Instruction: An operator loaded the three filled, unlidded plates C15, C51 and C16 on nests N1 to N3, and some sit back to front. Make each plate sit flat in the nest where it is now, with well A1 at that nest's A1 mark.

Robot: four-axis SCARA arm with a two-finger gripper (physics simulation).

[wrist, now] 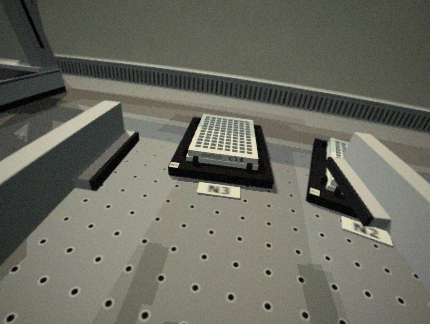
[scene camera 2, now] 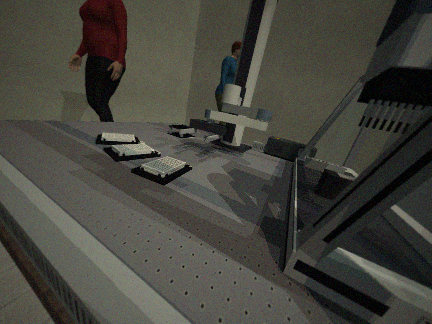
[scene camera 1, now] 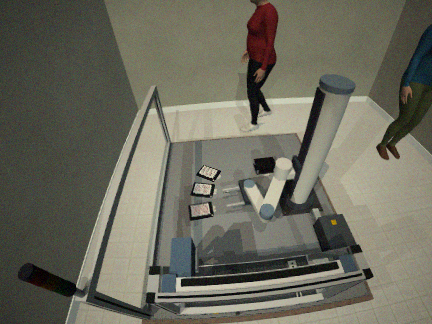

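Note:
The N3 plate (scene camera 1: 201,210) (scene camera 2: 164,166) (wrist: 224,134) is a white, unlidded well plate that looks flat on its black nest (wrist: 220,175). The N2 plate (scene camera 1: 203,189) (scene camera 2: 132,150) (wrist: 337,148) lies on its nest (wrist: 334,201), partly hidden by the right finger in the wrist view. The N1 plate (scene camera 1: 208,172) (scene camera 2: 118,137) lies on the farthest nest of the row. A small white tag shows at the near-left corner of nests N3 and N2. Plate names and well letters are unreadable. My gripper (scene camera 1: 226,198) (wrist: 234,134) is open and empty, back from the nests, its fingers pointing at the row.
A black block (scene camera 1: 264,165) stands near the arm column (scene camera 1: 322,145). A dark grey box (scene camera 1: 334,232) is beside the column's base. A blue box (scene camera 1: 182,256) and a framed structure (scene camera 1: 260,281) line the near side. A tall framed panel (scene camera 1: 131,172) stands beyond the nests.

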